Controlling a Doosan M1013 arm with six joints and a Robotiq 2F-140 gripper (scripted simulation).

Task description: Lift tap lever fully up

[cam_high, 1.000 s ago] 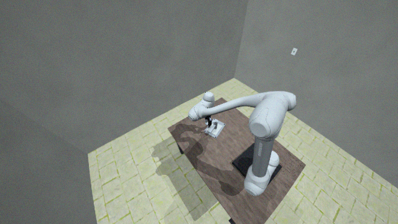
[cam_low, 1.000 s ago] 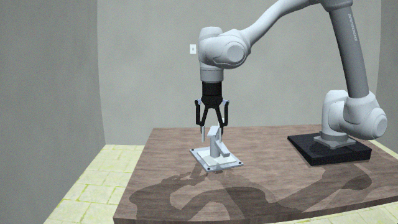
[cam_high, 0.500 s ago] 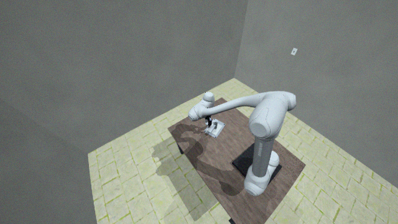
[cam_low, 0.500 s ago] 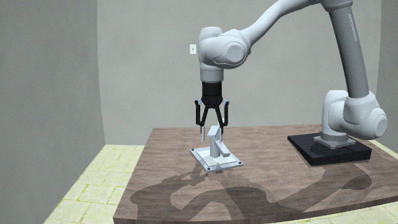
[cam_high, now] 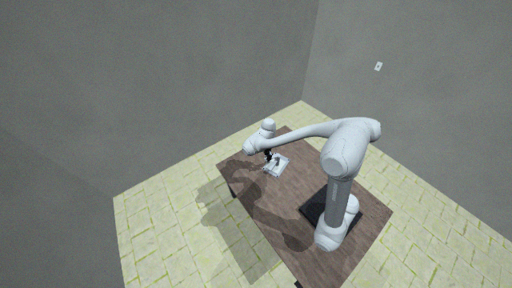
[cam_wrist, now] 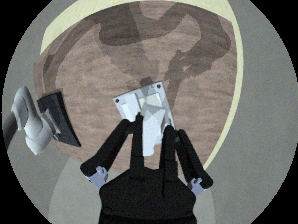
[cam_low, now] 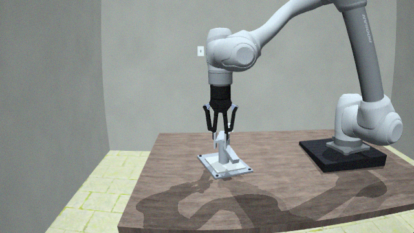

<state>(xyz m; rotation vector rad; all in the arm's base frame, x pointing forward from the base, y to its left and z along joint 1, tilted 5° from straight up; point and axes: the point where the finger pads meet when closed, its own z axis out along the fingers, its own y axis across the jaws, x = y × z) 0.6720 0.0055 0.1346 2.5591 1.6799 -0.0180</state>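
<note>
Right now the lever is 4 cm to the right of my hand and 2 cm behind it. Round my hand: tap (6 cm to the right, 5 cm below, 3 cm behind).
</note>
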